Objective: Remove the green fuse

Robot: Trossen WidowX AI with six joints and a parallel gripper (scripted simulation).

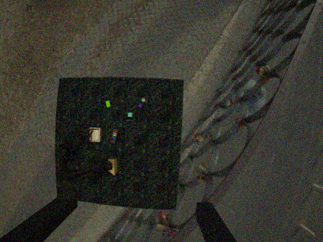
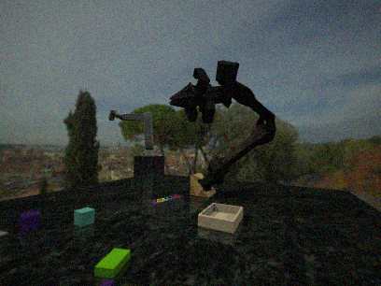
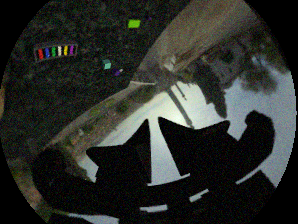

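Now: gripper tip 80 mm past the green fuse, 60 mm to the left of it and 330 mm above it. The rest, counted from my gripper tip: tray (80 mm behind, 140 mm to the left, 360 mm below).
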